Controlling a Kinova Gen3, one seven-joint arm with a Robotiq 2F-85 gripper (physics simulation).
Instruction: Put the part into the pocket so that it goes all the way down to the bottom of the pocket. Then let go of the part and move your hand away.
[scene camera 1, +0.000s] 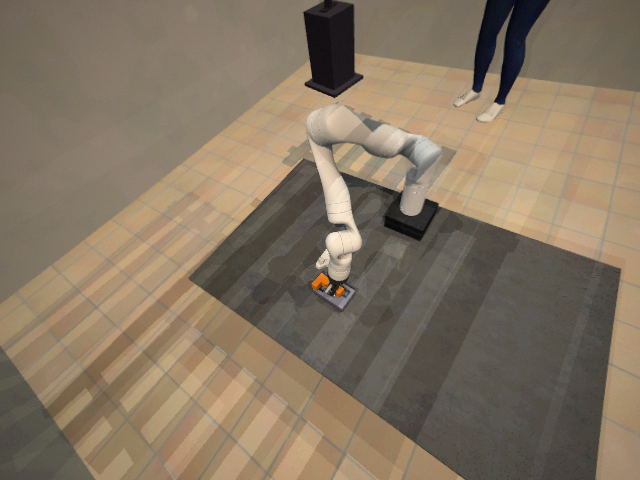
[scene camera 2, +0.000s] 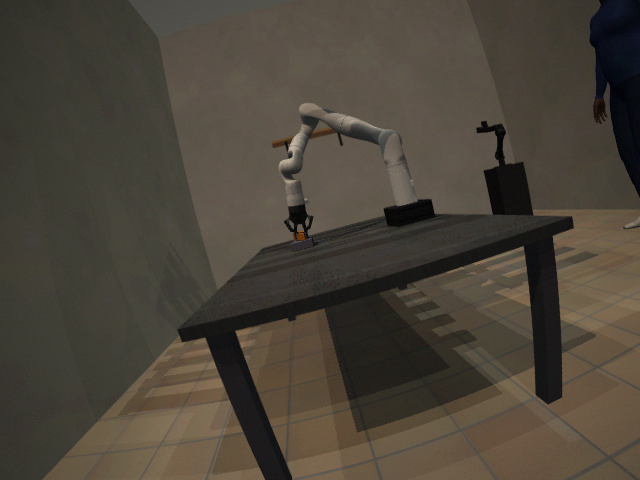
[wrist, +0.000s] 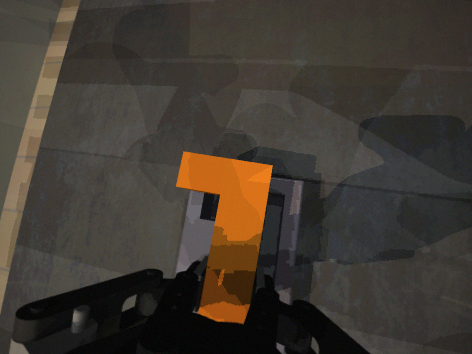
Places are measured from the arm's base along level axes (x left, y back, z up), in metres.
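Pixels of known places: gripper, fingertip midpoint: (scene camera 1: 335, 291) (scene camera 2: 302, 239) (wrist: 232, 273); arm's base at its link origin: (scene camera 1: 410, 207) (scene camera 2: 406, 203).
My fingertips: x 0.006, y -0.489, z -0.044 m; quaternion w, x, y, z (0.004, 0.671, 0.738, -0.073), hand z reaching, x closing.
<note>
Ahead of a thing's pixels: the offset from my fingertips to its top centre. Level surfaces: height alone.
The orange L-shaped part @[dx -0.024, dy -0.016, dz +0.038 m] (scene camera 1: 320, 281) (scene camera 2: 299, 236) (wrist: 240, 205) is between the fingers of my gripper (scene camera 1: 333, 290) (scene camera 2: 300, 237) (wrist: 232, 273), which is shut on its long arm. The grey-purple block with the pocket @[dx -0.008, dy -0.001, dz +0.002 m] (scene camera 1: 342, 304) (scene camera 2: 302, 246) (wrist: 192, 245) lies on the table under the part. In the wrist view the part lies over the block, its short arm reaching past the block's far left edge. Dark stretches of the pocket show on both sides of the long arm, the wider one on the right. The part's underside and its height above the block are hidden.
The dark table @[dz -0.035 m] (scene camera 1: 465, 320) (scene camera 2: 361, 253) carries the block and the arm's black base (scene camera 1: 410, 219) (scene camera 2: 409, 212). A black pedestal (scene camera 1: 330, 49) (scene camera 2: 508, 188) stands on the floor behind the table, and a person (scene camera 1: 511, 46) (scene camera 2: 620, 77) stands farther back.
</note>
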